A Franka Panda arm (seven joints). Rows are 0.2 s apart.
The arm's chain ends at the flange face. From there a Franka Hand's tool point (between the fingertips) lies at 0.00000 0.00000 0.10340 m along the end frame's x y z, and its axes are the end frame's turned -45 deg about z.
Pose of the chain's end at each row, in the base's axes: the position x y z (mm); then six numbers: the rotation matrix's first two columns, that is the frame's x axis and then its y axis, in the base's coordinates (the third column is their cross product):
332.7, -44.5, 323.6, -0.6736, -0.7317, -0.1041, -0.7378, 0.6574, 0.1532
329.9, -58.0, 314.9, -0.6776, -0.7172, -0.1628, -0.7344, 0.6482, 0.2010
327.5, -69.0, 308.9, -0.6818, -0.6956, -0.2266, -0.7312, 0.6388, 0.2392
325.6, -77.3, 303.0, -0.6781, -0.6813, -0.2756, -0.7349, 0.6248, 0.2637
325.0, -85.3, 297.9, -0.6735, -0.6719, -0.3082, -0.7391, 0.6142, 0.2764
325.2, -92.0, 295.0, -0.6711, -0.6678, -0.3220, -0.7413, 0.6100, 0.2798
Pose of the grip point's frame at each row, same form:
328.2, -25.9, 222.0, 0.0454, -0.9822, -0.1819, -0.9980, -0.0525, 0.0347
325.9, -31.6, 215.0, 0.0402, -0.9655, -0.2572, -0.9984, -0.0488, 0.0270
325.3, -35.0, 211.3, 0.0349, -0.9436, -0.3294, -0.9991, -0.0402, 0.0089
324.8, -37.9, 207.4, 0.0402, -0.9236, -0.3813, -0.9991, -0.0400, -0.0084
325.4, -42.5, 203.8, 0.0464, -0.9094, -0.4134, -0.9989, -0.0408, -0.0225
326.2, -47.9, 201.5, 0.0496, -0.9035, -0.4255, -0.9987, -0.0409, -0.0298

